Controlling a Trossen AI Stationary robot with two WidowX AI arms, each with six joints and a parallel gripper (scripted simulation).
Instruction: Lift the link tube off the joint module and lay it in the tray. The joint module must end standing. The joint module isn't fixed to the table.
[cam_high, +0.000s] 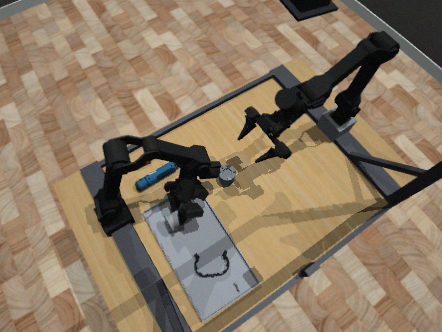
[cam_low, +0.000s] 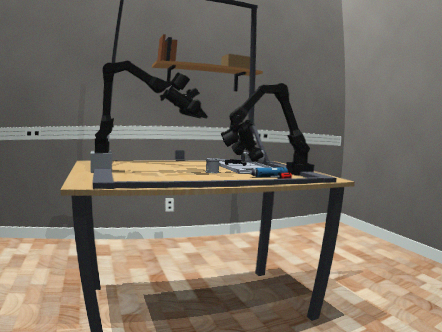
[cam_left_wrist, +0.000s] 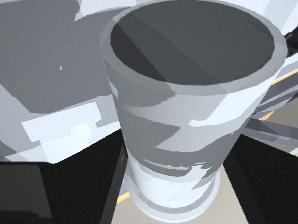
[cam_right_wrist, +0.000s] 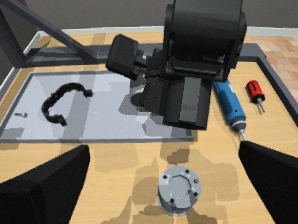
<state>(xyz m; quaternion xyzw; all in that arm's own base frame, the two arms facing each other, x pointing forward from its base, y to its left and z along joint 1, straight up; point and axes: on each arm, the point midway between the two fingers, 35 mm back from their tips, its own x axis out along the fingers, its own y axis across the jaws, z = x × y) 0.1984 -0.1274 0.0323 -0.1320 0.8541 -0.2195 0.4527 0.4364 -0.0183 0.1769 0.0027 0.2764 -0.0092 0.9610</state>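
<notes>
Right now the grey tray is 12 cm behind my left hand, 8 cm below it and 1 cm to the right of it. Round my left hand: small red tool 27 cm ahead, 7 cm below, 4 cm to the left; then joint module 21 cm to the right, 7 cm ahead, 5 cm below; then grey link tube 2 cm below, 1 cm behind.
</notes>
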